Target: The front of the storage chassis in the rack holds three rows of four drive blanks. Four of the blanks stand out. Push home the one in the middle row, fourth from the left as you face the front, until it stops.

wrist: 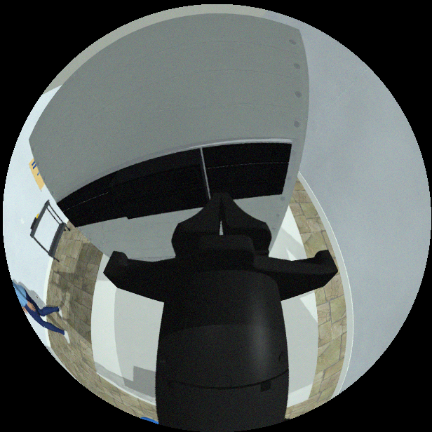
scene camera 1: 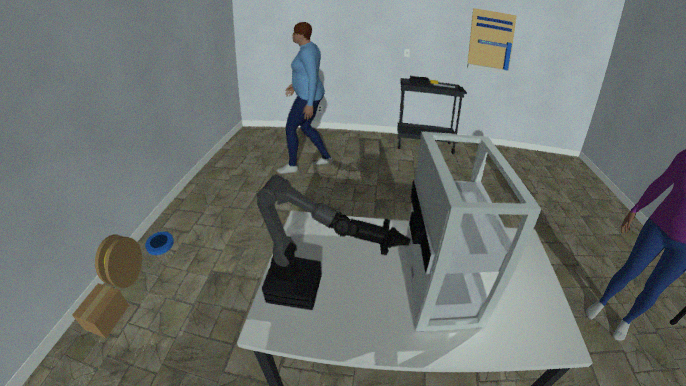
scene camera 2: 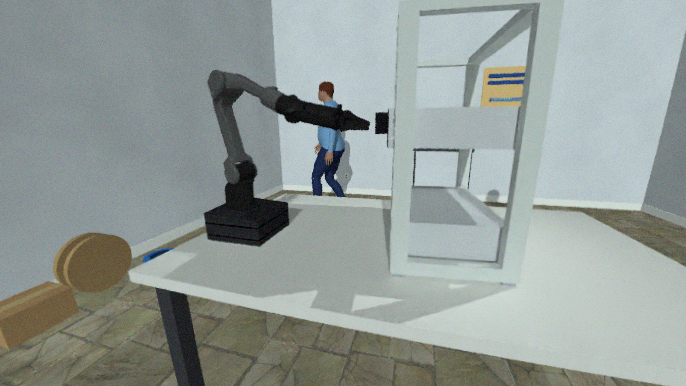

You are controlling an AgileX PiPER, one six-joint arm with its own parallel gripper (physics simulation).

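Observation:
The black drive blanks (scene camera 1: 419, 231) (scene camera 2: 381, 123) (wrist: 245, 175) form a dark band across the storage chassis (scene camera 2: 465, 128) in the pale rack (scene camera 1: 440, 280) (scene camera 2: 405, 200). In the wrist view a thin light upright line divides the band. Rows and single blanks are too dark to tell apart, so how far the middle-row fourth blank stands out cannot be told. My gripper (scene camera 1: 408, 241) (scene camera 2: 369, 124) (wrist: 220, 201) is shut and empty. Its tips point at the front, with a small gap to the black blanks in the scene camera 2 view. In the wrist view the fingers hide part of the lower edge.
A large grey panel (scene camera 1: 436, 200) (wrist: 185, 95) covers the rack front above the blanks. The rack stands on the white table (scene camera 1: 350, 320) (scene camera 2: 300, 250). A person in blue (scene camera 1: 306, 75) (scene camera 2: 330, 135) is beyond the table, and another in purple (scene camera 1: 667, 200) is at the right.

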